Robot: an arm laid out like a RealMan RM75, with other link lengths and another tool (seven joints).
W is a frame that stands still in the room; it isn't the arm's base.
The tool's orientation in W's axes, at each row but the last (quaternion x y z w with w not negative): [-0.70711, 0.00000, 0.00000, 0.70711]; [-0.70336, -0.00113, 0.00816, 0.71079]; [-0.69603, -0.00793, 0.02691, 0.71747]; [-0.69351, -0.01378, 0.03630, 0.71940]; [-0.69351, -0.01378, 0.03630, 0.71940]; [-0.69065, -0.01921, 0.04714, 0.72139]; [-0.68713, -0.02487, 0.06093, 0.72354]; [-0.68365, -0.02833, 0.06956, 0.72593]
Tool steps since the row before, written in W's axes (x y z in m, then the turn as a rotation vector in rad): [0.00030, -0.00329, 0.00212, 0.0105, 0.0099, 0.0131]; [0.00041, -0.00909, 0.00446, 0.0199, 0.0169, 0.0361]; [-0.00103, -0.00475, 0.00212, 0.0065, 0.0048, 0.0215]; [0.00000, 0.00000, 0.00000, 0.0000, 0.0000, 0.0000]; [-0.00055, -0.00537, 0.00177, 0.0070, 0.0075, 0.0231]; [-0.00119, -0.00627, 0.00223, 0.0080, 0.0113, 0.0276]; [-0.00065, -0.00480, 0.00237, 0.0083, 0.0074, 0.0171]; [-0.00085, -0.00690, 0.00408, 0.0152, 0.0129, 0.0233]
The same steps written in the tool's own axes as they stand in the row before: [0.00030, -0.00212, -0.00329, 0.0105, -0.0131, 0.0099]; [0.00025, -0.00456, -0.00905, 0.0198, -0.0361, 0.0170]; [-0.00132, -0.00223, -0.00463, 0.0062, -0.0215, 0.0051]; [0.00000, 0.00000, 0.00000, 0.0000, 0.0000, 0.0000]; [-0.00099, -0.00194, -0.00525, 0.0068, -0.0230, 0.0079]; [-0.00186, -0.00244, -0.00603, 0.0080, -0.0274, 0.0117]; [-0.00134, -0.00256, -0.00455, 0.0083, -0.0171, 0.0073]; [-0.00202, -0.00440, -0.00645, 0.0156, -0.0234, 0.0122]
